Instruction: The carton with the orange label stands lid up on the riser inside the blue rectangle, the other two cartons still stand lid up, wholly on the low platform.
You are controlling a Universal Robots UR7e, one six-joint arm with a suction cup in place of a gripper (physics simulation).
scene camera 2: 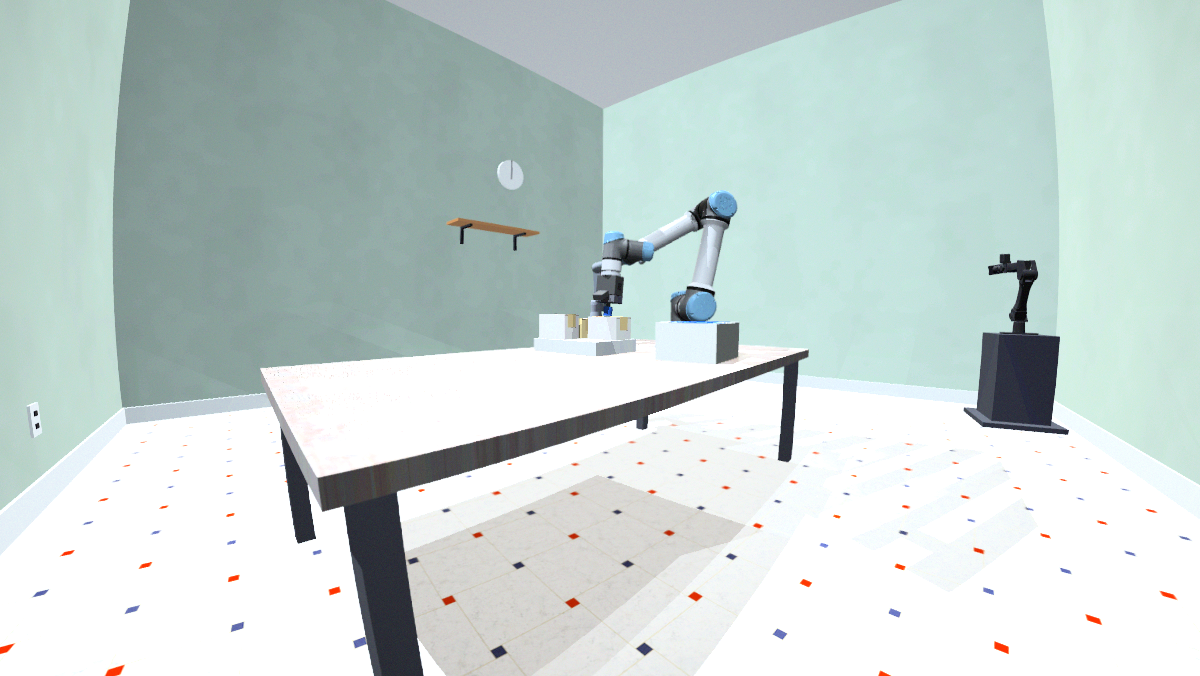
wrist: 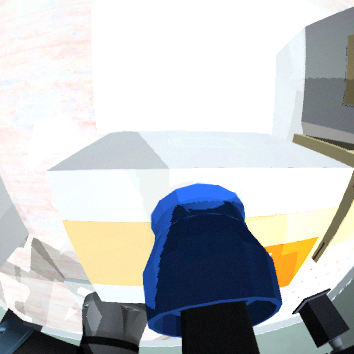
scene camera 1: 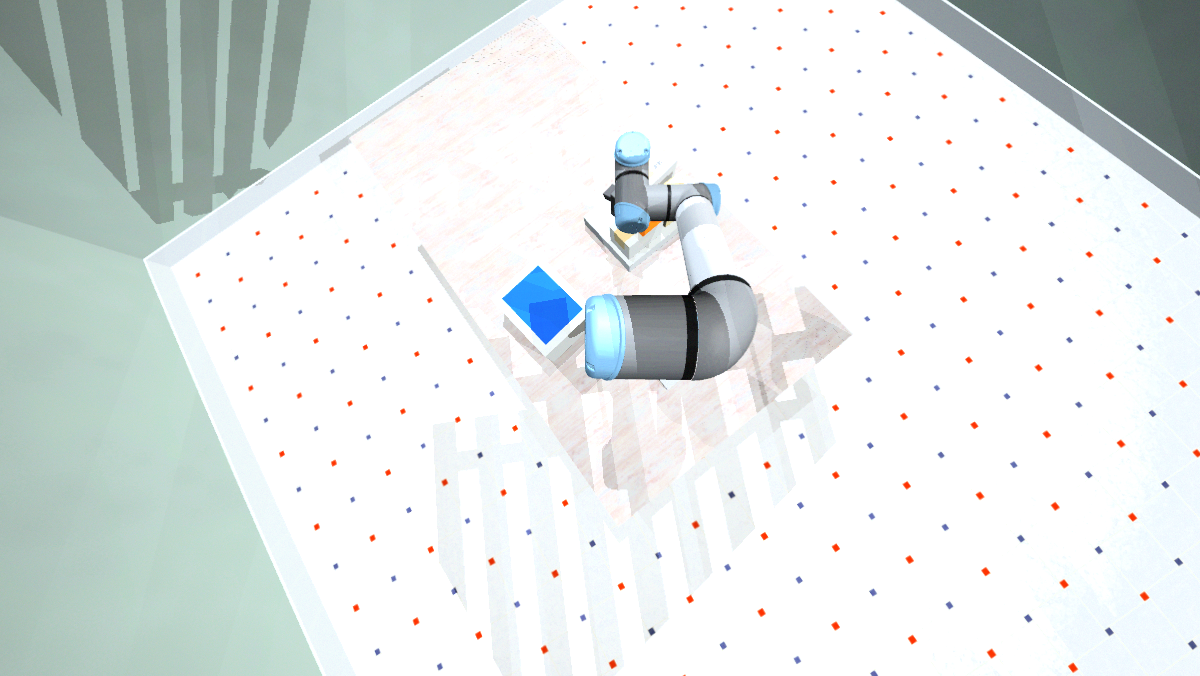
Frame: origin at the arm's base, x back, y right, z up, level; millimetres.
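Seen in the pictures: hand, its tool point: [scene camera 2: 607, 315] [wrist: 198, 224]; arm's base, origin of its link: [wrist: 116, 306].
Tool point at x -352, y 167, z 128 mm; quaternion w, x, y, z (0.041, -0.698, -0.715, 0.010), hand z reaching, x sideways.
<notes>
Offsets run from my tool point to a thing's top centre. "*": to the spot under its first point.
The carton with the orange label @[dx +27, dy +9, dz -5 mm] [wrist: 211, 151] [scene camera 1: 647, 226] has a white lid and tan sides; the orange label @[dx +51, dy +31, dz -5 mm] [wrist: 291, 260] is on its near side. It stands lid up on the white low platform @[dx -20, dy +93, dz -90 mm] [wrist: 175, 70] [scene camera 1: 638, 254] [scene camera 2: 579, 346]. My blue suction cup [wrist: 198, 205] [scene camera 2: 600, 313] hangs close over this carton's lid and holds nothing; I cannot tell whether it touches. Another carton @[* dx -46, dy +118, dz -65 mm] [wrist: 324, 98] shows in shadow at the right edge of the wrist view. The riser's blue rectangle @[dx -2, dy -365, dz -18 mm] [scene camera 1: 541, 309] is bare, left of the platform. In scene camera 1 my wrist hides most of the cartons.
The arm's large elbow [scene camera 1: 671, 335] hangs over the table between the riser and the platform. The arm's base stands on a white block @[dx -2, dy -365, dz -18 mm] [scene camera 2: 697, 340] near the table's far end. A black camera stand [scene camera 2: 1016, 378] is on the floor at the right.
</notes>
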